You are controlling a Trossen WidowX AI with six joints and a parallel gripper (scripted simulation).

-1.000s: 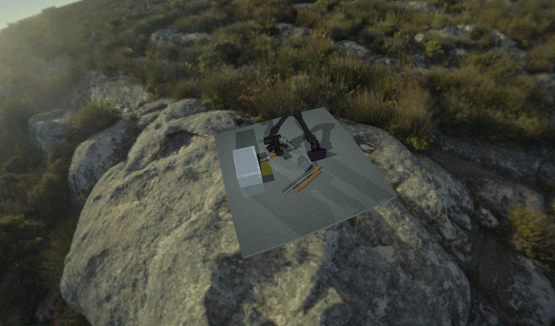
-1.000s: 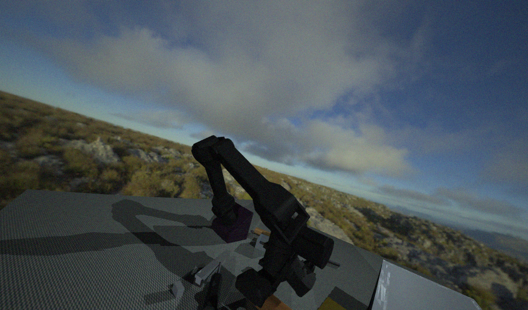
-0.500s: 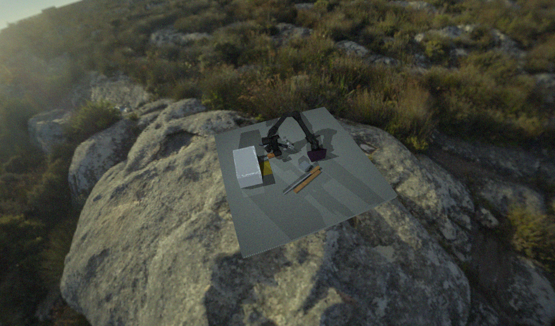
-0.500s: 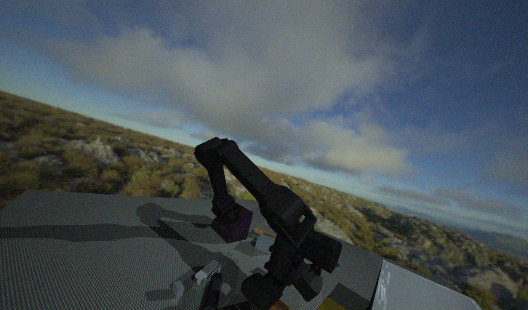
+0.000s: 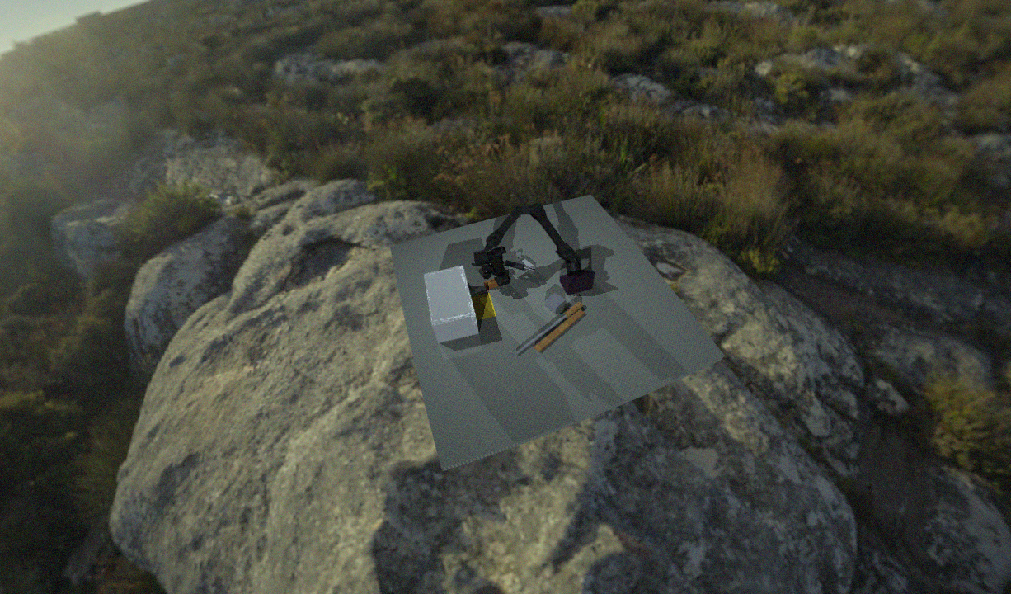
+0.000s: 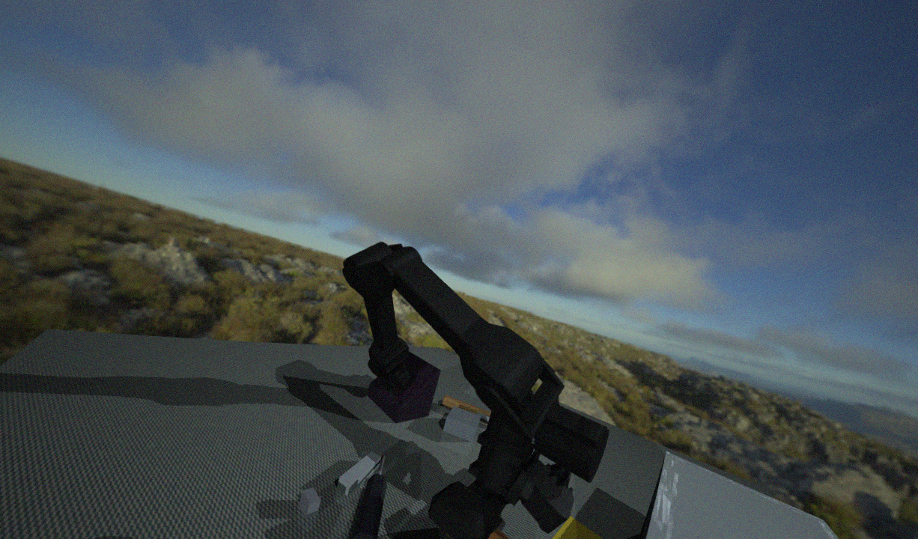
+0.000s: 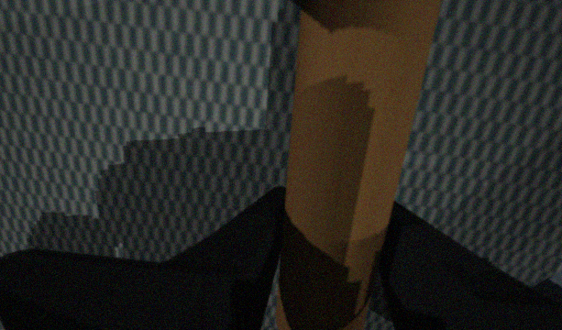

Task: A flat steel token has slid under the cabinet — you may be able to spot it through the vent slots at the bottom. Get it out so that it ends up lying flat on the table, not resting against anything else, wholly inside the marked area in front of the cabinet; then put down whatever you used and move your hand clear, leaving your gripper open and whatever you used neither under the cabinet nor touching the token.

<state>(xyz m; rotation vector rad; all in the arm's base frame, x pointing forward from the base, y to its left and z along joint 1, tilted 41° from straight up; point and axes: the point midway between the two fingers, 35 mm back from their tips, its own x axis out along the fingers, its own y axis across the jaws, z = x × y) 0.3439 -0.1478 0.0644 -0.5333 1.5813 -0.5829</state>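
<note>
Right now the grey bar is 190 mm behind my gripper tip and 50 mm to the right of it. From my gripper tip the other things lie so: grey block: 240 mm to the left, 190 mm behind; small grey cube: 170 mm behind, 140 mm to the right; wooden stick: 380 mm to the left, 140 mm behind, 10 mm below.
</note>
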